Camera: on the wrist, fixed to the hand. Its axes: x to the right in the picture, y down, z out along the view.
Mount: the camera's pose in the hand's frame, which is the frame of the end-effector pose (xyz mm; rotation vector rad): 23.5 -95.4 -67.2 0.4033 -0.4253 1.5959
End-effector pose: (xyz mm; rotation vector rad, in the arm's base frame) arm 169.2 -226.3 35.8 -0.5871 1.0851 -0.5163
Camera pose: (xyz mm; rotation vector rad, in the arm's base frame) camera 106.6 -324.4 60.8 0.5729 0.7082 0.7574
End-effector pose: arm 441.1 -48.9 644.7 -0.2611 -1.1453 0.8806
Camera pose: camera 547.8 -77.5 689.0 -0.6956 -0.9555 2.6281
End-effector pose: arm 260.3 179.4 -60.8 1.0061 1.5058 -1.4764
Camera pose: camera 162.9 246.0 -45.2 1.4209 -0.1450 -0.6382
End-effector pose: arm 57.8 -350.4 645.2 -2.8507 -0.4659 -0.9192
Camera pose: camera 8.1 -267.3 714.4 -1.9712 1.2632 0.1091
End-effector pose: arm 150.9 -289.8 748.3 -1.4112 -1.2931 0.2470
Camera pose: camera 158.5 -334.0 858.6 -1.7576 -0.0737 1.8061
